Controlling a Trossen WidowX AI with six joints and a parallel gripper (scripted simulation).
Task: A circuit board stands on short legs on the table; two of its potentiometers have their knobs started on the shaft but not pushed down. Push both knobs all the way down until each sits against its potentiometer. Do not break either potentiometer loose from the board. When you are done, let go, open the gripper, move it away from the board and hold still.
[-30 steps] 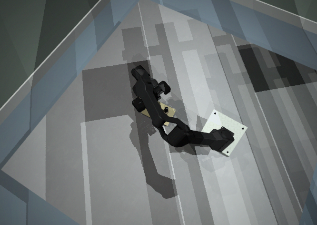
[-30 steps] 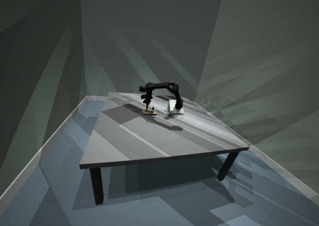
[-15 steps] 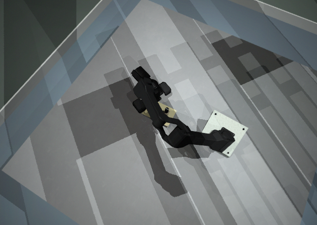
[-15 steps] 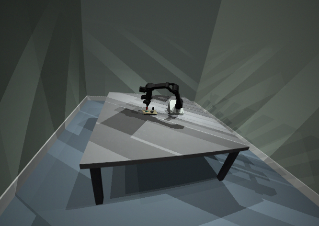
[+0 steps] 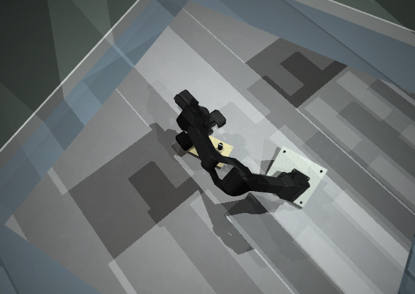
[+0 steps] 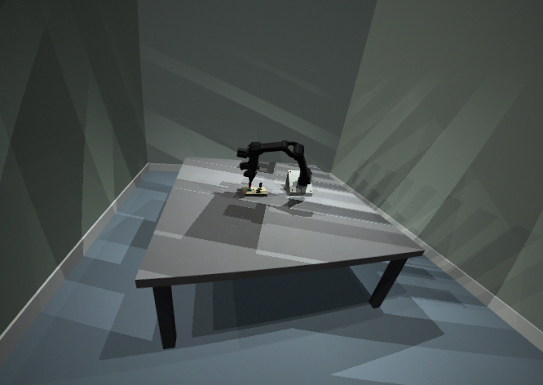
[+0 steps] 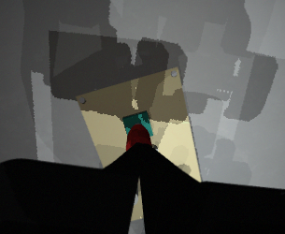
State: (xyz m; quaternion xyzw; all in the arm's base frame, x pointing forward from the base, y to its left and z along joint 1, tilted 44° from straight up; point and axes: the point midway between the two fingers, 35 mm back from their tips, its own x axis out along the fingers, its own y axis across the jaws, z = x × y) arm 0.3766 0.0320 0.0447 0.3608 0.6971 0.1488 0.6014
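Now: the red knob 10 mm below my gripper tip. Round my gripper tip: black knob (70 mm behind, 20 mm to the right, 20 mm below).
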